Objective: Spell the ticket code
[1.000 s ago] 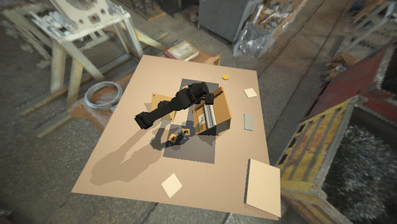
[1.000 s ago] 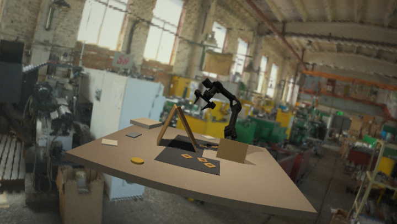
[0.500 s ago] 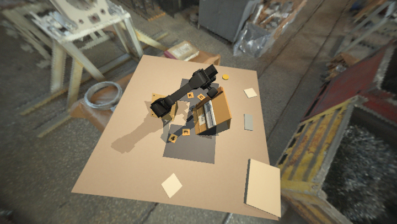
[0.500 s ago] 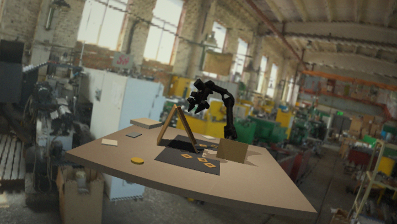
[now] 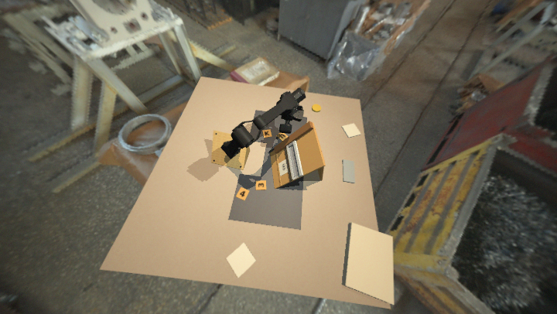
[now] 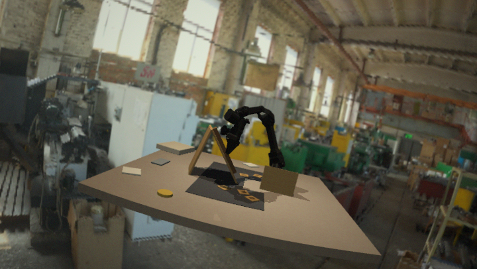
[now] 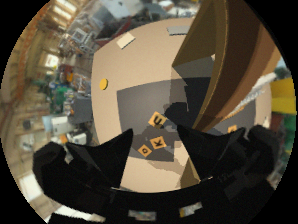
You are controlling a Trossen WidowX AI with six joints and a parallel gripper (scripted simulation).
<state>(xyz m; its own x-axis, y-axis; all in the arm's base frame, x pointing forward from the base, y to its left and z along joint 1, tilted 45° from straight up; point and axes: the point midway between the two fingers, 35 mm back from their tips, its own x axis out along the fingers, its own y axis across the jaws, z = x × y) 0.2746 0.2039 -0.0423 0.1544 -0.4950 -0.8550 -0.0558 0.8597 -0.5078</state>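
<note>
Now: the orange tile marked u 30 mm behind my gripper tip, 20 mm to the left of it and 180 mm below it. Also, from my gripper tip: letter tile: 80 mm behind, 340 mm to the right, 180 mm below; then white ticket: 30 mm ahead, 240 mm to the right, 100 mm below; then dark mat: 80 mm behind, 170 mm to the right, 180 mm below.
</note>
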